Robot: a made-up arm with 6 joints. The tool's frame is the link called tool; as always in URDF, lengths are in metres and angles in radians. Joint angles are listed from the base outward.
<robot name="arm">
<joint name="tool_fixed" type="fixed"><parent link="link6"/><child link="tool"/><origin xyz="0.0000 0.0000 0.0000" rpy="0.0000 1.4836 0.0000"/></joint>
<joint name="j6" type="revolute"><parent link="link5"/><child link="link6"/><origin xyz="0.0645 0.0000 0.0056"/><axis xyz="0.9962 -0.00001 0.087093"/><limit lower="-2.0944" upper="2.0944"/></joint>
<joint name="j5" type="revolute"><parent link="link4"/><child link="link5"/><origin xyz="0.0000 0.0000 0.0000"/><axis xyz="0.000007 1 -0.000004"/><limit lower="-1.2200" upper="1.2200"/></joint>
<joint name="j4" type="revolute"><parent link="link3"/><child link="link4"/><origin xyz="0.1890 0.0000 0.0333"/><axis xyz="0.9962 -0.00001 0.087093"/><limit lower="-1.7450" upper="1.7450"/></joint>
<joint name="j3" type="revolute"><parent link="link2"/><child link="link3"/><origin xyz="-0.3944 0.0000 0.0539"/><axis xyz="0.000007 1 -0.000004"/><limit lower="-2.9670" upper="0.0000"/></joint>
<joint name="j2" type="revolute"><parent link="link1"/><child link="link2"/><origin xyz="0.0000 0.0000 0.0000"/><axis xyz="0.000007 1 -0.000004"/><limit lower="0.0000" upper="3.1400"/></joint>
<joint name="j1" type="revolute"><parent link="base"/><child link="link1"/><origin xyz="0.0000 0.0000 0.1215"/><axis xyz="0 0 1"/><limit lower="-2.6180" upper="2.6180"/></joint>
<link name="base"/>
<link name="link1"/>
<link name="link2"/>
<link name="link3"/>
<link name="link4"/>
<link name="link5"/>
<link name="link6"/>
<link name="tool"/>
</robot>
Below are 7 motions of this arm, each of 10 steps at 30 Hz.
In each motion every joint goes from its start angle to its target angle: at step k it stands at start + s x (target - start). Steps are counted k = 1, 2, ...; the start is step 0. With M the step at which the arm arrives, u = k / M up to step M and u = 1 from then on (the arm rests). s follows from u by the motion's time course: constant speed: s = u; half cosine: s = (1 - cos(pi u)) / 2; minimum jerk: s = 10 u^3 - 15 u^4 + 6 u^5.
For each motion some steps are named. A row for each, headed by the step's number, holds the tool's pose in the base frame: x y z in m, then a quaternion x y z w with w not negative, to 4 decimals.
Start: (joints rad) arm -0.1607 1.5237 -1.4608 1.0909 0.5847 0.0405
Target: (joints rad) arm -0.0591 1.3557 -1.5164 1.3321 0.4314 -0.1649
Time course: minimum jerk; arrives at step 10
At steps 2, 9, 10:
2: 0.2782 -0.0115 0.5283 0.3086 0.7151 0.4383 0.4486
9: 0.2102 0.0138 0.5891 0.2346 0.6188 0.4973 0.5610
10: 0.2095 0.0140 0.5896 0.2340 0.6178 0.4978 0.5619

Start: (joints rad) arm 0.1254 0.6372 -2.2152 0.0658 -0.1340 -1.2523
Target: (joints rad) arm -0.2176 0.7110 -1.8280 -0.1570 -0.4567 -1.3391
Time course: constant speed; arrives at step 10
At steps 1, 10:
1: -0.3212 -0.0298 0.6550 0.0680 -0.0827 -0.5307 0.8407
10: -0.2101 0.0510 0.6685 -0.0027 -0.0547 -0.7504 0.6587

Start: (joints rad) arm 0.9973 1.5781 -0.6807 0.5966 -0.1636 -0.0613
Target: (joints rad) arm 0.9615 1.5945 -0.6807 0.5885 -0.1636 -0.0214
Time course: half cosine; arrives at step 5
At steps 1, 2, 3, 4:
1: 0.1421 0.2075 0.3478 -0.1868 0.8813 0.2689 0.3409
2: 0.1444 0.2070 0.3468 -0.1797 0.8836 0.2675 0.3397
3: 0.1473 0.2063 0.3455 -0.1708 0.8864 0.2659 0.3382
4: 0.1497 0.2058 0.3445 -0.1636 0.8886 0.2646 0.3370

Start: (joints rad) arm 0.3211 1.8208 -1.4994 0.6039 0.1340 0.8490
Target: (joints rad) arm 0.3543 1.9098 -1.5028 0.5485 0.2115 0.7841
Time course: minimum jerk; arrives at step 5
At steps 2, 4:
2: 0.3846 0.1384 0.4279 0.4054 0.7258 0.4474 0.3297
4: 0.3954 0.1528 0.4027 0.3778 0.7694 0.4132 0.3074

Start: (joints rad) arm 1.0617 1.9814 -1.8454 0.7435 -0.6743 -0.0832
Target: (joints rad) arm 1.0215 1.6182 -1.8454 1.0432 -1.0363 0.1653
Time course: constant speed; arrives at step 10
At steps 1, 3, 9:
1: 0.2393 0.3647 0.5128 0.0844 0.5141 0.5383 0.6624
3: 0.2297 0.3322 0.5436 0.1542 0.4671 0.5695 0.6586
9: 0.1908 0.2254 0.6159 0.3450 0.3045 0.6430 0.6122

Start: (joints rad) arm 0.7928 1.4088 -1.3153 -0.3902 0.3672 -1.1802
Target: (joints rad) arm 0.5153 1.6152 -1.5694 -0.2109 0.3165 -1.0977
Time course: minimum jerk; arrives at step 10
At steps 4, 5, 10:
4: 0.2086 0.1678 0.5171 -0.7022 0.4066 -0.2596 0.5237
5: 0.2284 0.1670 0.5188 -0.6803 0.4347 -0.2580 0.5307
10: 0.2840 0.1560 0.5206 -0.6139 0.5054 -0.2551 0.5500

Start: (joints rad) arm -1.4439 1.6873 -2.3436 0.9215 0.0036 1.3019
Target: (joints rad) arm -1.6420 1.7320 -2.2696 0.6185 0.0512 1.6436
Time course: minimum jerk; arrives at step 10
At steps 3, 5, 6, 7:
3: 0.0273 -0.2818 0.6879 0.3988 -0.1115 0.3365 0.8457
5: 0.0095 -0.2964 0.6783 0.4180 -0.1304 0.3120 0.8432
6: -0.0010 -0.3037 0.6729 0.4281 -0.1419 0.2986 0.8411
7: -0.0103 -0.3095 0.6682 0.4364 -0.1524 0.2872 0.8390

